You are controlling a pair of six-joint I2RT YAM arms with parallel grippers.
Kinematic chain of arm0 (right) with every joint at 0, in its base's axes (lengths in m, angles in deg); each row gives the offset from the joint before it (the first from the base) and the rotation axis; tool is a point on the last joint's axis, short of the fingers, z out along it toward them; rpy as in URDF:
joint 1: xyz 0 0 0.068 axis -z
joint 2: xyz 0.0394 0 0.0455 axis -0.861 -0.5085 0
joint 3: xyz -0.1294 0.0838 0.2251 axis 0.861 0.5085 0
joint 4: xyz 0.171 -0.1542 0.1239 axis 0.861 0.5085 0
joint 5: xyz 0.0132 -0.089 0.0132 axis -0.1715 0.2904 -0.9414
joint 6: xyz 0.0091 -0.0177 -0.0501 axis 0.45 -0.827 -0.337
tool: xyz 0 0 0 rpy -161.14 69.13 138.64
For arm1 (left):
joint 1: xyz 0 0 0.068 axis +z
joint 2: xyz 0.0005 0.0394 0.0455 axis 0.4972 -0.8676 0
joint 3: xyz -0.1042 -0.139 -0.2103 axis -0.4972 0.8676 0
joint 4: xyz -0.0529 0.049 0.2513 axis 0.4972 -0.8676 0
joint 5: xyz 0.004 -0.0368 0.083 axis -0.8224 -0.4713 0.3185
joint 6: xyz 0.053 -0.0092 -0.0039 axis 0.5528 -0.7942 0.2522
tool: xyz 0 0 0 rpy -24.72 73.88 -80.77
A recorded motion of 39 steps. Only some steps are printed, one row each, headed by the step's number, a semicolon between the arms.
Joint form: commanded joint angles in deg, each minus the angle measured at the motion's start. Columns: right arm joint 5, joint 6, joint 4, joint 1, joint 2, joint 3; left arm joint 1, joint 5, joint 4, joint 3, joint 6, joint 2.
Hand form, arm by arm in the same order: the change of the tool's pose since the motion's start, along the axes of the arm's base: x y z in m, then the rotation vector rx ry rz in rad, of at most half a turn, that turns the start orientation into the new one. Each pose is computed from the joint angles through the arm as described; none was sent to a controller.
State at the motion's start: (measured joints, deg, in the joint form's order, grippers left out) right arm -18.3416 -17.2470 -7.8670 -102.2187 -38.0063 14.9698; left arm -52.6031 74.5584 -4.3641 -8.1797 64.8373 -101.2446
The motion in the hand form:
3: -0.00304 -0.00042 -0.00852 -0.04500 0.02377 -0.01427; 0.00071 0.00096 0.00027 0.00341 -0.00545 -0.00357
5: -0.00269 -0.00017 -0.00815 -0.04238 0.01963 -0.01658; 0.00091 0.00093 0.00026 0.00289 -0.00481 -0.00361
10: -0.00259 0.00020 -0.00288 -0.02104 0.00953 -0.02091; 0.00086 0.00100 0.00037 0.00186 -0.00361 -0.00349
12: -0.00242 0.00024 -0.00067 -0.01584 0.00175 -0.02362; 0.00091 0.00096 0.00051 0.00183 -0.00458 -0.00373
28: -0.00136 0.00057 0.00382 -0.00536 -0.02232 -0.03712; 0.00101 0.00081 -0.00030 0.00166 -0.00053 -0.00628
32: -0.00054 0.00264 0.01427 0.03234 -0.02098 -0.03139; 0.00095 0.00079 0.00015 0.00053 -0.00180 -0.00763
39: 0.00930 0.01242 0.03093 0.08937 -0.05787 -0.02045; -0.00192 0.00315 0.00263 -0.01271 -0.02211 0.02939
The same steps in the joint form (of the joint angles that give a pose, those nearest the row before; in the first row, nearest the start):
3: 1.39 0.81 1.09 -0.46 -0.98 0.47; 0.42 -0.43 0.25 0.01 0.54 -0.03
5: 1.49 0.91 0.82 -0.46 -0.94 0.47; 0.44 -0.47 0.27 -0.01 0.51 -0.09
10: 1.16 1.34 0.37 -0.46 -0.12 0.36; 0.46 -0.52 0.18 -0.05 0.45 -0.08
12: 1.31 1.44 0.22 -0.46 0.21 0.29; 0.46 -0.52 0.22 -0.06 0.47 -0.09
28: 2.11 1.92 -0.57 -0.46 0.86 0.19; 0.46 -0.69 0.17 0.01 0.45 -0.18
32: 0.53 2.35 -0.05 -0.46 1.71 -1.04; 0.46 -0.78 0.18 -0.05 0.45 -0.14
39: -0.55 2.19 -0.61 -0.41 1.02 -4.92; 0.45 1.03 0.59 0.32 -0.69 1.17

